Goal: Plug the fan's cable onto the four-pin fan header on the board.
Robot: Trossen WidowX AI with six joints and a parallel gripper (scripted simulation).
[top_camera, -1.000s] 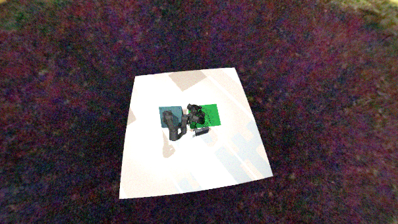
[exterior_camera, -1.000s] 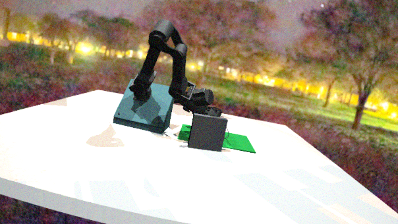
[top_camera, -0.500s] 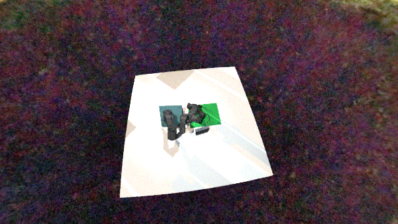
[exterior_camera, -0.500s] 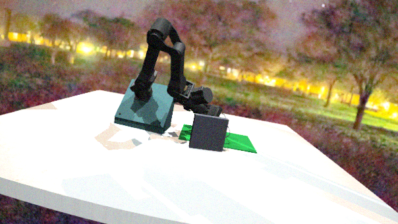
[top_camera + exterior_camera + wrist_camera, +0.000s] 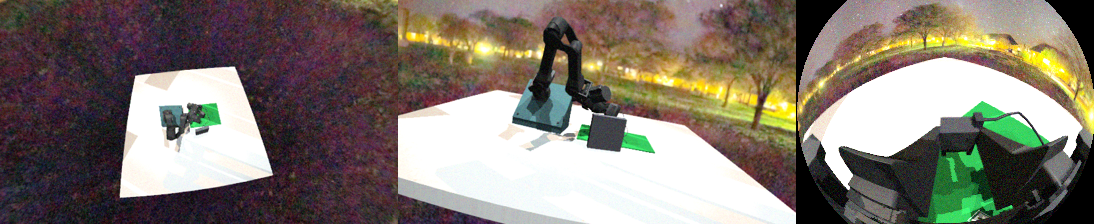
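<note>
My gripper tip is now 10 cm above the green board, 6 cm to the left of it and 3 cm short of it. The rest, counted from my gripper tip: black fan 23 cm to the right, 3 cm below; dark plug 1 cm below.
</note>
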